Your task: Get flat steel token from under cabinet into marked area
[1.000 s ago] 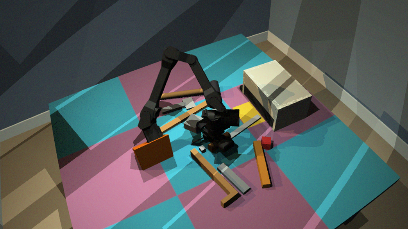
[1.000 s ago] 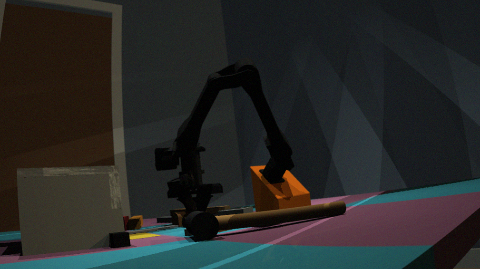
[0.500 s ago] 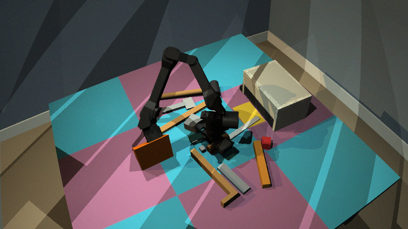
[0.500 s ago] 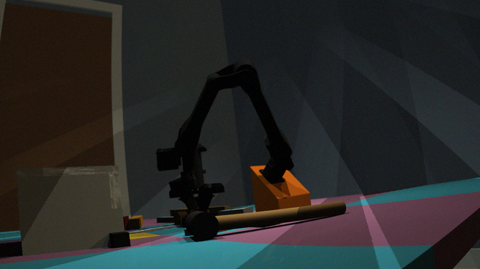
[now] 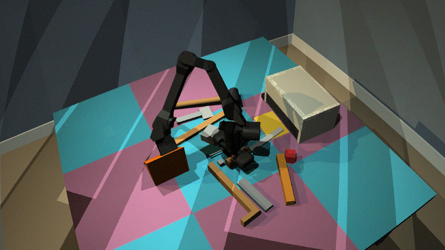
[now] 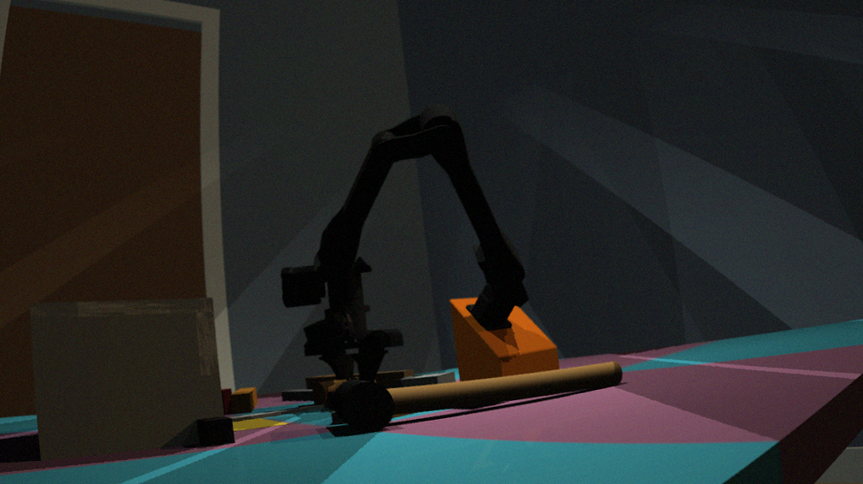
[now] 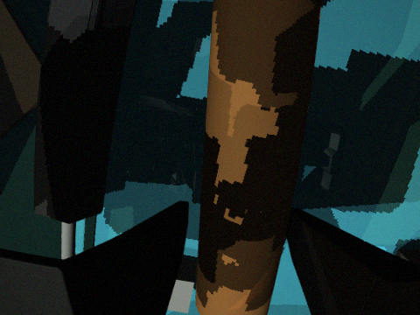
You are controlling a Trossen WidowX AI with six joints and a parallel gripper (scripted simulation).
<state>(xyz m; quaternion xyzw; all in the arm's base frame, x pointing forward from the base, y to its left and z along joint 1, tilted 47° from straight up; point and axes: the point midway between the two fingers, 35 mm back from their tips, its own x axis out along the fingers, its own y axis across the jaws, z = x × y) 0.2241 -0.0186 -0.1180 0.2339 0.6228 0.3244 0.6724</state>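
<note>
The small grey cube lies 5 cm behind my gripper tip and 2 cm to the left of it. The rest, counted from my gripper tip: grey bar 18 cm to the right, 2 cm behind; then screwdriver 7 cm to the left; then grey block 17 cm to the left, 1 cm behind, 1 cm above.
</note>
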